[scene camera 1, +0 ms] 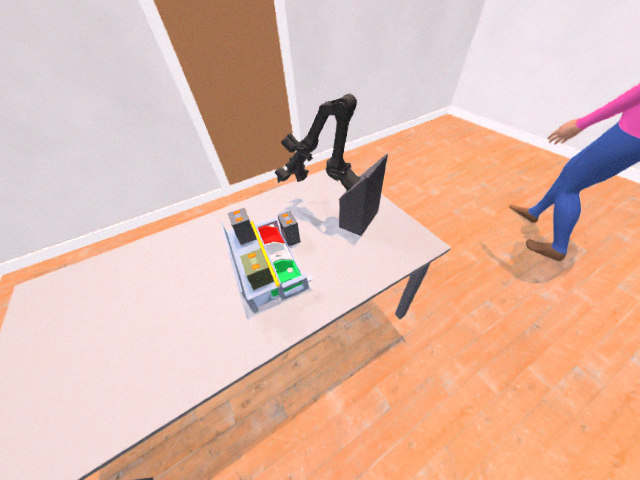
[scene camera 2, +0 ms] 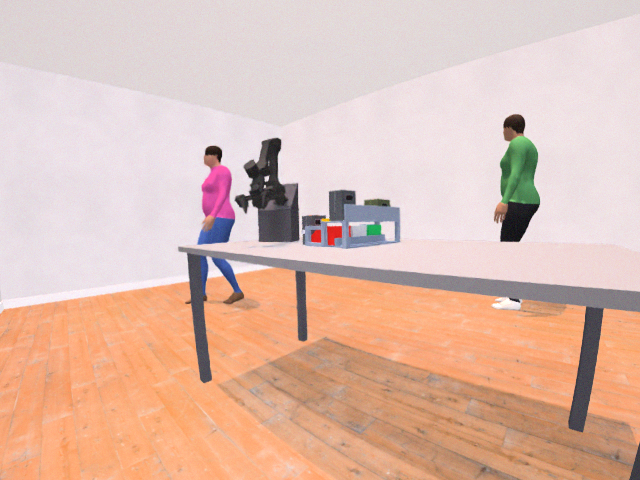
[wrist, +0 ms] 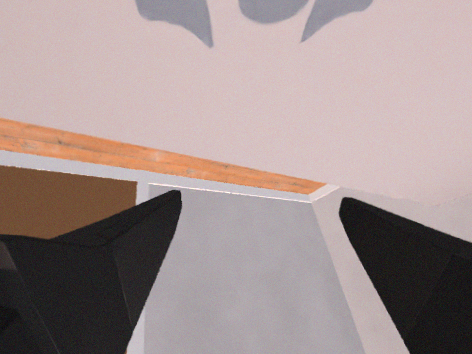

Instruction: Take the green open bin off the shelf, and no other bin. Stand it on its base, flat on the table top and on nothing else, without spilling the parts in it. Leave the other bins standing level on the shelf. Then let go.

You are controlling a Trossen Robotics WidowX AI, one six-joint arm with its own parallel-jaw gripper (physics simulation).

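Places are measured from the arm's base along level axes (x ahead, y left, z up), in metres.
Where they show: gripper, fingertip midpoint: [scene camera 2: 254, 211] [wrist: 261, 202]; arm's base, origin of the base link: [scene camera 1: 354, 184] [scene camera 2: 281, 200].
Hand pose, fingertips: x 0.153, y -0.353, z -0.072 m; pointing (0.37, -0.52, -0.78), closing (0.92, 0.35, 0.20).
Observation:
Each offset is from my fingertips to the top centre of the thing.
The green open bin {dx +0.310, dy +0.414, dz -0.072 m} [scene camera 1: 283, 267] [scene camera 2: 373, 229] stands at one end of the low grey-blue shelf [scene camera 1: 253, 302] [scene camera 2: 372, 212], partly behind its rails. A small pale part shows in it. A white bin [scene camera 1: 277, 252] [scene camera 2: 358, 230] stands beside it in the middle, and a red bin {dx +0.251, dy +0.198, dz -0.072 m} [scene camera 1: 271, 234] [scene camera 2: 338, 235] at the other end, nearest the arm. My gripper [scene camera 1: 290, 177] [scene camera 2: 262, 203] [wrist: 261, 202] is open and empty, high above the table and well apart from the shelf. The bins do not show in the wrist view.
A dark grey box {dx +0.324, dy +0.172, dz +0.071 m} [scene camera 1: 242, 227] [scene camera 2: 341, 205] and an olive box {dx +0.388, dy +0.394, dz +0.046 m} [scene camera 1: 258, 271] [scene camera 2: 376, 202] stand on the shelf's top. Another dark box {dx +0.143, dy +0.233, dz -0.021 m} [scene camera 1: 289, 228] [scene camera 2: 313, 220] stands beside the red bin. A yellow strip {dx +0.313, dy +0.297, dz -0.041 m} [scene camera 1: 266, 253] runs along the shelf. Two people stand beyond the table [scene camera 1: 129, 335] [scene camera 2: 491, 263].

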